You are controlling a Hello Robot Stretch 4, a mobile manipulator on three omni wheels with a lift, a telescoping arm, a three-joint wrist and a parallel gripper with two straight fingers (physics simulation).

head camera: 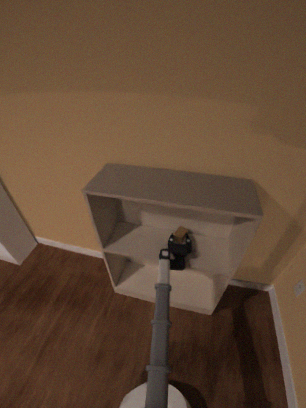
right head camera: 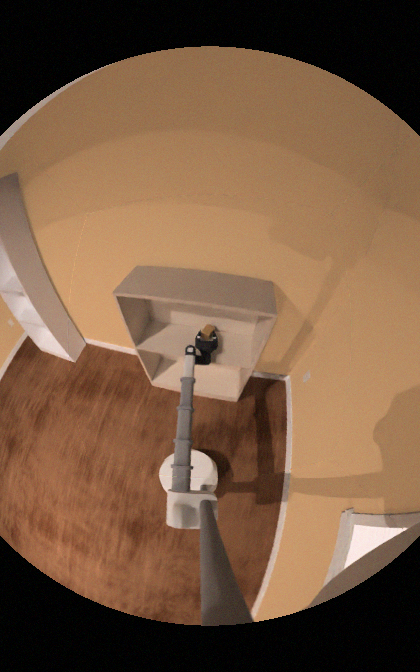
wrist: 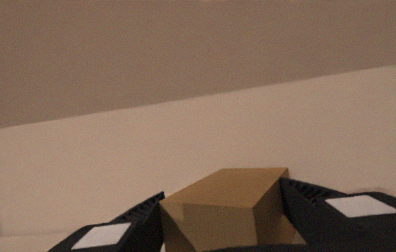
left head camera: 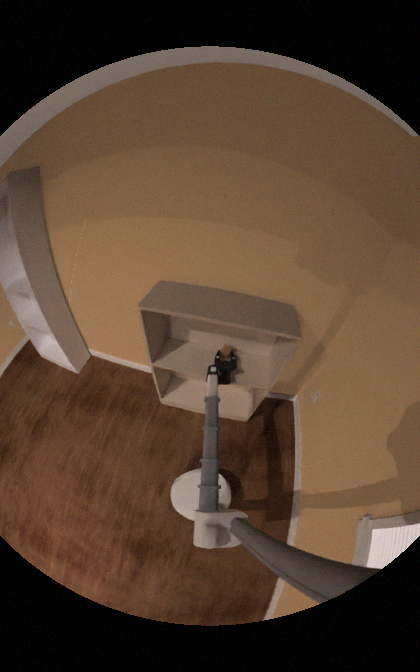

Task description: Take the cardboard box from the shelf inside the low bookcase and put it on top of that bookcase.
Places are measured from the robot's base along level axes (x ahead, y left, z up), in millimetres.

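Pixels of known places: gripper, fingertip midpoint: [head camera: 179, 233] [wrist: 222, 201].
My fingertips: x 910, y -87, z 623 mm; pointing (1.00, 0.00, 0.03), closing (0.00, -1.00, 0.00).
Observation:
Behind a point stands the place of what it marks.
The small brown cardboard box [wrist: 225, 209] {y -88, x 868, z 633 mm} [head camera: 180, 232] {y -93, x 910, z 635 mm} [left head camera: 226, 351] [right head camera: 208, 330] stands on the middle shelf inside the low white bookcase [head camera: 175, 183] {y -35, x 862, z 1033 mm} [left head camera: 220, 302] [right head camera: 195, 285]. My gripper [wrist: 222, 206] {y -87, x 910, z 623 mm} [head camera: 179, 240] [left head camera: 225, 361] [right head camera: 205, 340] is open, reaching into that shelf. Its two black fingers stand on either side of the box, close to its side faces, in the wrist view. The box's base is hidden by the gripper. The bookcase top is bare.
The bookcase stands against an orange wall near the room's right corner. A white panel [wrist: 289, 128] {y -155, x 958, z 665 mm} leans at the back of the shelf behind the box. Another white unit [head camera: 12, 226] {y 1398, x 1090, z 366 mm} stands at the left. The floor is dark wood [head camera: 73, 328].

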